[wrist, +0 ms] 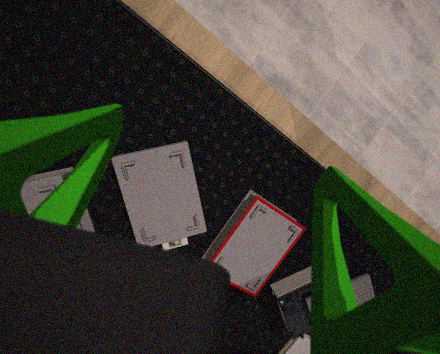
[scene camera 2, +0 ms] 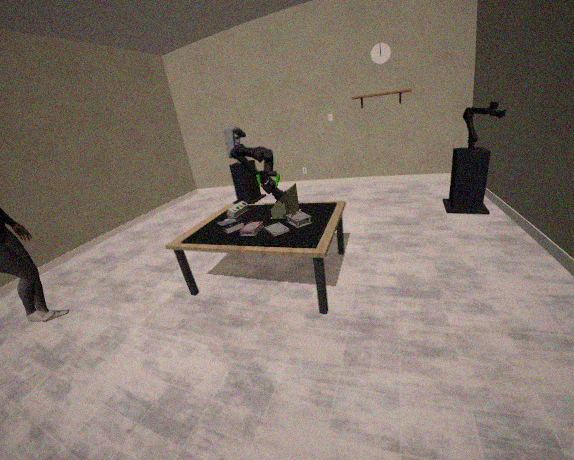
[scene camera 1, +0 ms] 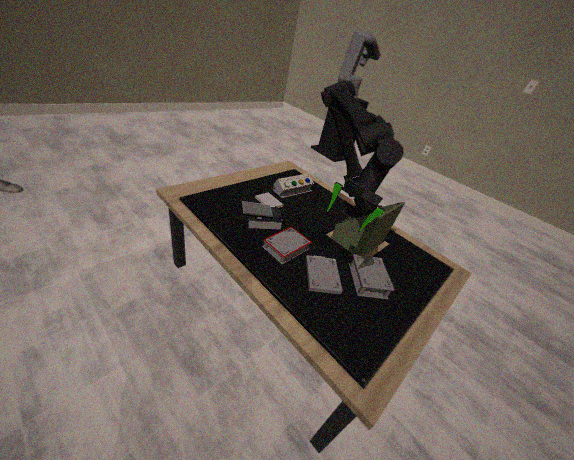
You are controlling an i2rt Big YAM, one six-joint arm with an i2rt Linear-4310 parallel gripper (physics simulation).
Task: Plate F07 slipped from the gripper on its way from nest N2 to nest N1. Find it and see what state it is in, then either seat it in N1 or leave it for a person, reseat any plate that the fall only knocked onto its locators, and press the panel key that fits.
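Places are measured from the arm's base along level axes (x ahead, y left, z up), in metres.
Pixels of known places: gripper, fingertip midpoint: (wrist: 226, 147) (scene camera 2: 267, 188) (scene camera 1: 342, 221); arm's base, link origin: (scene camera 2: 282, 197) (scene camera 1: 366, 213).
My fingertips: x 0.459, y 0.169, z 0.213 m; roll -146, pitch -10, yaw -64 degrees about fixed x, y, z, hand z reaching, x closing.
Ahead of a thing's pixels: the offset from my fingertips to its top centre. "pt": to the spot under its first point.
My gripper (scene camera 1: 345, 220) (scene camera 2: 269, 180) (wrist: 226, 147) is open and empty, above the mat near the green panels. A flat grey nest block @(dy -0.063, dx -0.117, dz -0.315 m) (scene camera 1: 324, 274) (scene camera 2: 277, 229) (wrist: 160, 192) has four corner locators and no plate that I can make out; its small white label @(pt dy -0.141, dx -0.176, dz -0.340 m) (wrist: 175, 243) is blurred. A taller, layered grey block @(dy +0.046, dx -0.265, dz -0.280 m) (scene camera 1: 372, 277) (scene camera 2: 299, 218) (wrist: 37, 187) stands beside it, partly behind a finger in the wrist view. A red-edged grey block @(dy -0.251, dx -0.086, dz -0.296 m) (scene camera 1: 287, 242) (scene camera 2: 251, 228) (wrist: 257, 245) stands on the other side. The key panel @(dy -0.614, dx -0.417, dz -0.258 m) (scene camera 1: 292, 185) (scene camera 2: 237, 208) has coloured keys. I cannot identify plate F07.
A green upright panel (scene camera 1: 382, 230) (scene camera 2: 291, 197) stands close to the gripper and hides the mat behind it. A grey device (scene camera 1: 262, 210) (wrist: 295, 310) and a white card @(dy -0.566, dx -0.218, dz -0.328 m) (scene camera 1: 269, 200) lie between the key panel and the red-edged block. A person (scene camera 2: 25, 270) stands left of the table.
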